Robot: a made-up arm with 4 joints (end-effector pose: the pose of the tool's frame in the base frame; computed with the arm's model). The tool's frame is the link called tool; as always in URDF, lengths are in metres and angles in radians. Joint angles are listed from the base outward.
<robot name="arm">
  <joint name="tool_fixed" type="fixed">
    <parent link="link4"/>
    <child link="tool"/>
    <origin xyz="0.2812 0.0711 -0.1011" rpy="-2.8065 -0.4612 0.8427"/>
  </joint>
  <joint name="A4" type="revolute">
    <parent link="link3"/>
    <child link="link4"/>
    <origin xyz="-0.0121 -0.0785 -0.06" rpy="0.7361 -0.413 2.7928"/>
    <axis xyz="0 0 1"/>
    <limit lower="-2" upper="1.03" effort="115" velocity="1.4"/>
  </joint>
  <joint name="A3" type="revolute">
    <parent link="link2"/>
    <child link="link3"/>
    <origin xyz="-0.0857 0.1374 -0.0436" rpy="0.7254 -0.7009 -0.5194"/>
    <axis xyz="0 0 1"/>
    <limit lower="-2.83" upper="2.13" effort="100" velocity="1.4"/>
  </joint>
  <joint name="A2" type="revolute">
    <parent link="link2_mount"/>
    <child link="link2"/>
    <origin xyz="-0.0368 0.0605 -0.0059" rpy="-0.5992 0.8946 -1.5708"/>
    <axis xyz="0 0 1"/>
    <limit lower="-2.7" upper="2.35" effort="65" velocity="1.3"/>
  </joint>
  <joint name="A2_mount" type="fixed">
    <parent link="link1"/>
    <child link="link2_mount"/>
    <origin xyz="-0.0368 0.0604 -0.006" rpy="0 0 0"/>
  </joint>
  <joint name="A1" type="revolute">
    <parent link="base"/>
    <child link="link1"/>
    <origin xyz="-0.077 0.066 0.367" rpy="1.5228 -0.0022 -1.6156"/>
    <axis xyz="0 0 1"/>
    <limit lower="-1.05" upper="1.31" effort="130" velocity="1.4"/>
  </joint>
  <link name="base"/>
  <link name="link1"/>
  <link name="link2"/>
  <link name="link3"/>
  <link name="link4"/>
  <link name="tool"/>
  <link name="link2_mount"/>
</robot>
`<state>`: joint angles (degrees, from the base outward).
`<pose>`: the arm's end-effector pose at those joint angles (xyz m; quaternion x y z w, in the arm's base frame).
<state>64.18 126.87 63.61 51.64</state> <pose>0.1236 0.1130 0.3988 -0.1767 0.0582 -0.7452 0.6403</pose>
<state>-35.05 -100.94 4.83 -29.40</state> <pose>0.3915 -0.0005 0.5472 0.0601 0.2592 -0.4960 0.8266</pose>
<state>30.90 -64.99 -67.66 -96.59</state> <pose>0.2651 0.1519 0.2314 -0.1806 0.7197 -0.3917 0.5441</pose>
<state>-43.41 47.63 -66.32 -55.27</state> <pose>-0.1974 -0.3613 0.5862 0.2732 0.3067 -0.8958 0.1697</pose>
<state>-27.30 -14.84 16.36 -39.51</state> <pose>0.1049 -0.1823 0.8322 -0.1540 -0.1750 -0.8837 0.4059</pose>
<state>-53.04 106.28 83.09 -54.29</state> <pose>0.0962 -0.0126 0.7902 0.7315 0.3517 0.4128 0.4133</pose>
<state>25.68 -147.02 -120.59 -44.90</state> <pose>-0.2057 0.2563 0.1530 0.4909 -0.8672 -0.0772 0.0324</pose>
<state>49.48 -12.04 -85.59 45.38</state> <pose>-0.0277 0.3298 0.8863 0.2544 0.4077 0.8570 0.1862</pose>
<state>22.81 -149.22 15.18 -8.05</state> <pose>0.3490 0.2931 0.3983 -0.2520 0.1233 -0.4321 0.8571</pose>
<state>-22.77 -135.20 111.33 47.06</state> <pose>-0.2440 0.0175 0.4239 0.6149 -0.3110 -0.7237 0.0376</pose>
